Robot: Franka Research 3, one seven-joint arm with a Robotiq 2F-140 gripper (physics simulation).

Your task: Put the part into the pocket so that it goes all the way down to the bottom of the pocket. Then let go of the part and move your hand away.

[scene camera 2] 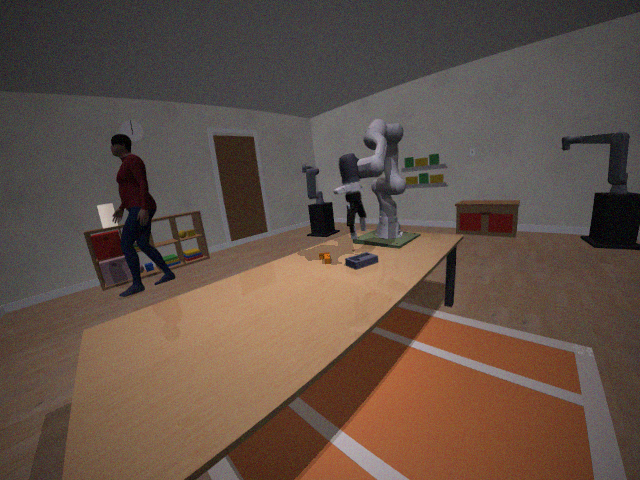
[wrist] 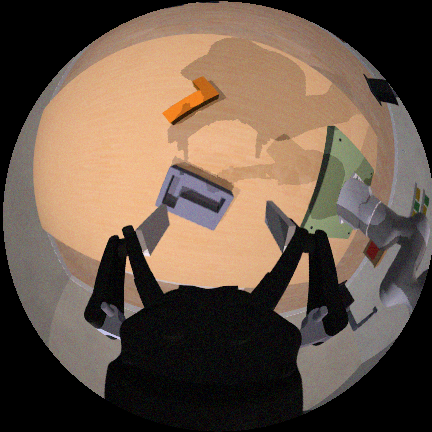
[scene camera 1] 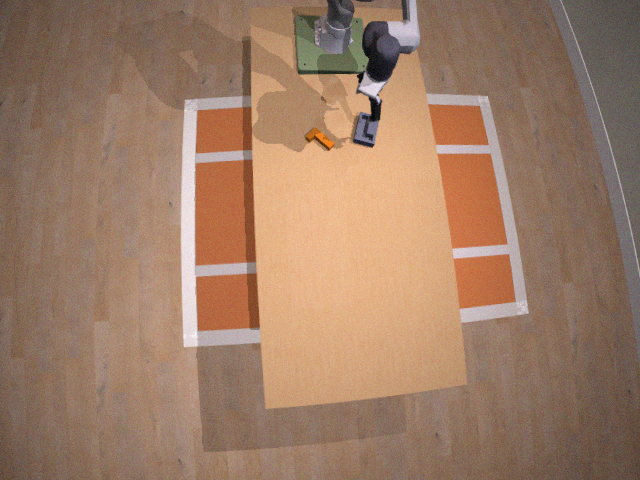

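Note:
The part is an orange L-shaped block (scene camera 1: 324, 140) (scene camera 2: 326, 257) (wrist: 190, 105). It lies flat on the table, apart from the pocket block. The pocket is an L-shaped recess in a blue-grey block (scene camera 1: 357, 135) (scene camera 2: 362, 260) (wrist: 193, 216), and it looks empty. My gripper (wrist: 215, 212) is open with nothing between its fingers. It hangs above the table near the pocket block; in the wrist view the block shows just beyond the fingertips, towards the left finger. In scene camera 1 the gripper's dark fingers overlap the block's upper right corner. The orange part is farther off, on the other side of the block.
The wooden table (scene camera 1: 356, 268) (scene camera 2: 217, 335) (wrist: 100, 150) bears everything. The green base plate (scene camera 1: 306, 64) (scene camera 2: 408, 238) (wrist: 327, 185) of the arm lies at the table's end. The arm's shadow falls around the orange part. A person (scene camera 2: 135, 191) stands on the floor beyond the table.

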